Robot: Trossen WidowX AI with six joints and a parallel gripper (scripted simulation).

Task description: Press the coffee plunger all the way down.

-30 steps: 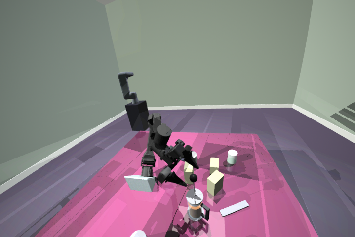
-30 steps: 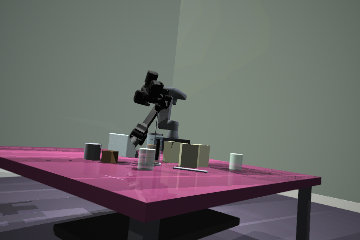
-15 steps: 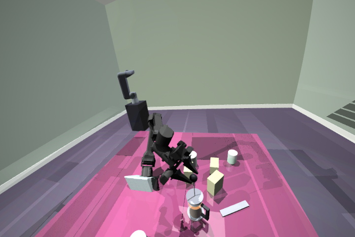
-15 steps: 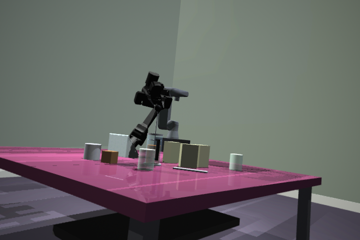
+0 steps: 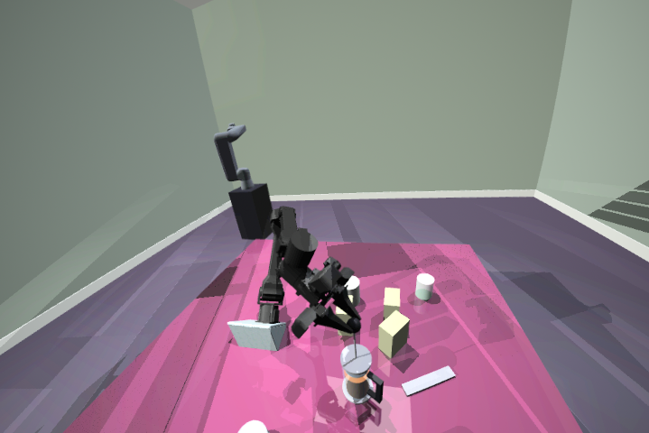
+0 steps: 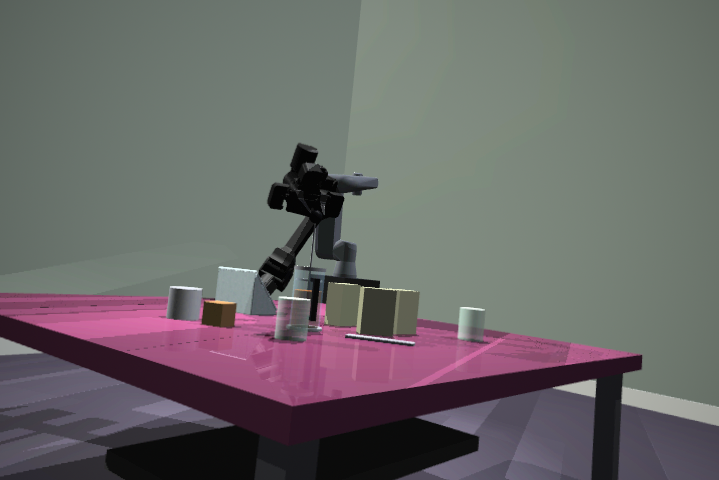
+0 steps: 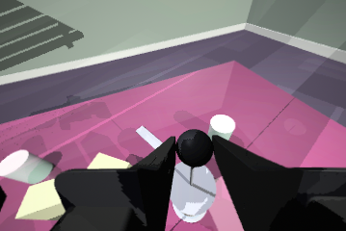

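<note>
Right now my gripper tip is 14 cm above the glass coffee press, 1 cm to the left of it and 1 cm short of it. Also, from my gripper tip: grey flat bar 26 cm below, 18 cm ahead, 6 cm to the left; grey cylinder 23 cm below, 20 cm to the right, 20 cm behind; orange cube 24 cm below, 18 cm to the right, 8 cm behind.
</note>
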